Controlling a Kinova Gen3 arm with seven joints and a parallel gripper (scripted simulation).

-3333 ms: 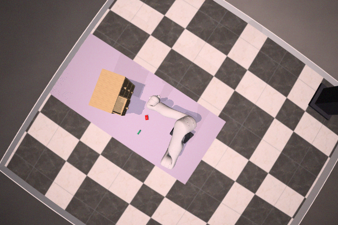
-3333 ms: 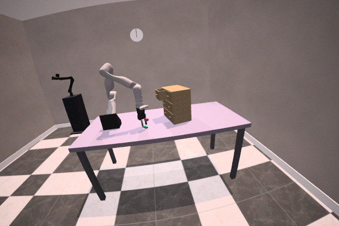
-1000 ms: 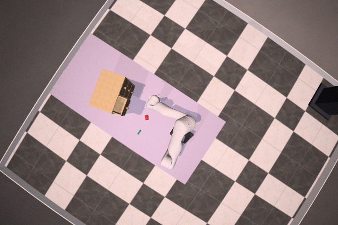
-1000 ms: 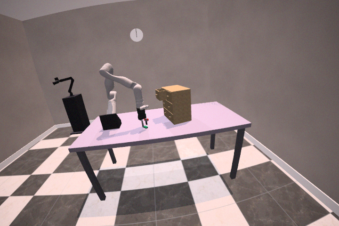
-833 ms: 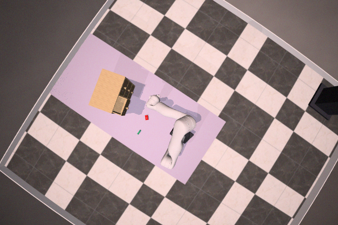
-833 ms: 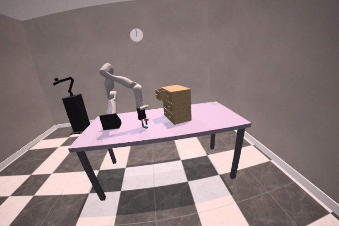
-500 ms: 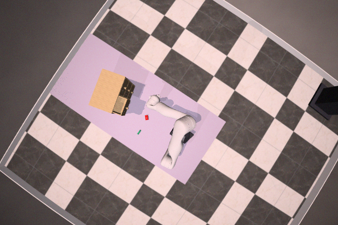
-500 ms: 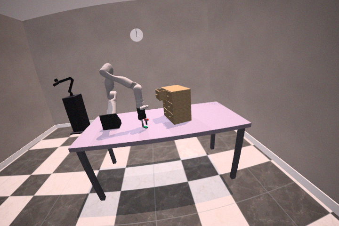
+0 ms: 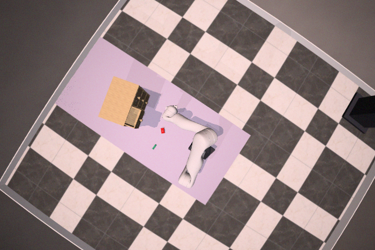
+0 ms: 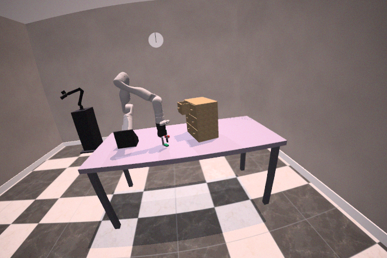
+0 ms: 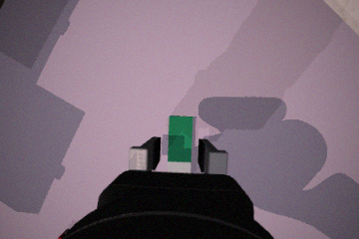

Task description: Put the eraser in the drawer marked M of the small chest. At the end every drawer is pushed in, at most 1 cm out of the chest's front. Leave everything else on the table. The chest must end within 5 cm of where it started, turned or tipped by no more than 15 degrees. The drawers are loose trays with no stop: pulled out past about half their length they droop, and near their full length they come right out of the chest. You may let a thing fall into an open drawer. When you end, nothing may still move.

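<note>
Right now the eraser is 1 cm behind my hand, 1 cm to the left of it and 3 cm below it. The rest, counted from my hand: drawer: 23 cm ahead, 19 cm to the left, 20 cm above; small red block: 1 cm ahead, 16 cm to the left, 3 cm below; green piece: 2 cm behind, 33 cm to the left, 3 cm below.
</note>
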